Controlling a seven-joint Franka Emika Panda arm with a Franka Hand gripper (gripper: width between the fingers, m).
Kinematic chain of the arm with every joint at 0, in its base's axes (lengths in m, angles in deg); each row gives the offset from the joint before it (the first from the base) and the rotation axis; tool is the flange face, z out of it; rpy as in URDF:
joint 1: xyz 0 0 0.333 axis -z
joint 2: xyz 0 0 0 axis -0.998 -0.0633 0
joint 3: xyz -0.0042 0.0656 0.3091 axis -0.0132 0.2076 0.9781
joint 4: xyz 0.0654 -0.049 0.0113 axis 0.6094 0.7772 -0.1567
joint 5: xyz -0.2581 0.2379 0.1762 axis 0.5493 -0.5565 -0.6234
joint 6: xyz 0 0 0 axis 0.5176 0.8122 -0.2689
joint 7: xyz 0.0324 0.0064 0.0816 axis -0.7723 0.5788 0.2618
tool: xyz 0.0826 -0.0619 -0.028 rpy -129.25 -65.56 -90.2
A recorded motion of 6 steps. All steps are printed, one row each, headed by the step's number.
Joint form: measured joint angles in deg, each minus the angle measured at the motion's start. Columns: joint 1, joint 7, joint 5, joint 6, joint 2, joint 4, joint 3.
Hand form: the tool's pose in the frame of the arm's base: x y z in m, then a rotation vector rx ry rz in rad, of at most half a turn. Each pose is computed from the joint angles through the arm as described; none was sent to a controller.
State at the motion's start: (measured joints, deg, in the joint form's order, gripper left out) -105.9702 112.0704 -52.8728 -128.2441 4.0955 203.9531 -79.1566
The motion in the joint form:
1: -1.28 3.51 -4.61 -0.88 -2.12 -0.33 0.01
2: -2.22 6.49 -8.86 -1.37 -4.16 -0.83 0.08
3: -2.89 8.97 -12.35 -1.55 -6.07 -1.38 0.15
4: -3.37 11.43 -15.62 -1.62 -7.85 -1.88 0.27
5: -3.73 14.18 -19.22 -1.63 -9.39 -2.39 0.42
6: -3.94 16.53 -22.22 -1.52 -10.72 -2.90 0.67
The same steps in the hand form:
1: 0.3588 -0.0751 0.2632 -2.6159 -0.2486 -0.6226
2: 0.3591 -0.0722 0.2544 -2.6217 -0.2375 -0.6245
3: 0.3596 -0.0702 0.2466 -2.6274 -0.2282 -0.6236
4: 0.3596 -0.0685 0.2392 -2.6330 -0.2211 -0.6238
5: 0.3597 -0.0672 0.2329 -2.6357 -0.2121 -0.6331
6: 0.3603 -0.0656 0.2279 -2.6372 -0.2076 -0.6421

